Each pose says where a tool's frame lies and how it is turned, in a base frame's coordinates. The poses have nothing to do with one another.
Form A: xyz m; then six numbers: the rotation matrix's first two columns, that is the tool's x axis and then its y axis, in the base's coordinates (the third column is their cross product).
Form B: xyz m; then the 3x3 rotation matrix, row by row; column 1 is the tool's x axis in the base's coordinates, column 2 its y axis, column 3 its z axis. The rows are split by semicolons. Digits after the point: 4 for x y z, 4 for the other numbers.
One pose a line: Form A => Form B
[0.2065, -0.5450, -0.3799, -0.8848, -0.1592, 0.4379, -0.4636, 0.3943, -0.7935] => 0.2065, -0.5450, -0.3799; -0.8848, -0.4636, -0.0463; -0.1592, 0.3943, -0.9051; 0.4379, -0.7935, -0.4227
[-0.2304, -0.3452, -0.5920, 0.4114, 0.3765, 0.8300, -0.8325, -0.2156, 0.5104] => -0.2304, -0.3452, -0.5920; 0.4114, -0.8325, 0.3711; 0.3765, -0.2156, -0.9010; 0.8300, 0.5104, 0.2247
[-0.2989, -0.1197, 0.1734, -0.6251, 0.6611, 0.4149, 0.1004, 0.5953, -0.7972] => -0.2989, -0.1197, 0.1734; -0.6251, 0.1004, -0.7740; 0.6611, 0.5953, -0.4567; 0.4149, -0.7972, -0.4385
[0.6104, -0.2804, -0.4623, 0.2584, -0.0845, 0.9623, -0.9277, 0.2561, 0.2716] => 0.6104, -0.2804, -0.4623; 0.2584, -0.9277, -0.2694; -0.0845, 0.2561, -0.9629; 0.9623, 0.2716, -0.0122
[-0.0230, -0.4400, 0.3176, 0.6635, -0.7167, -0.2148, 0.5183, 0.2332, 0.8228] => -0.0230, -0.4400, 0.3176; 0.6635, 0.5183, -0.5396; -0.7167, 0.2332, -0.6573; -0.2148, 0.8228, 0.5262
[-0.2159, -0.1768, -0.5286, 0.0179, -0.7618, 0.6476, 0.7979, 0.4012, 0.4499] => -0.2159, -0.1768, -0.5286; 0.0179, 0.7979, -0.6026; -0.7618, 0.4012, 0.5087; 0.6476, 0.4499, 0.6150
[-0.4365, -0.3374, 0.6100, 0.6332, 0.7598, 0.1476, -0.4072, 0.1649, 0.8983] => -0.4365, -0.3374, 0.6100; 0.6332, -0.4072, 0.6582; 0.7598, 0.1649, -0.6289; 0.1476, 0.8983, 0.4138
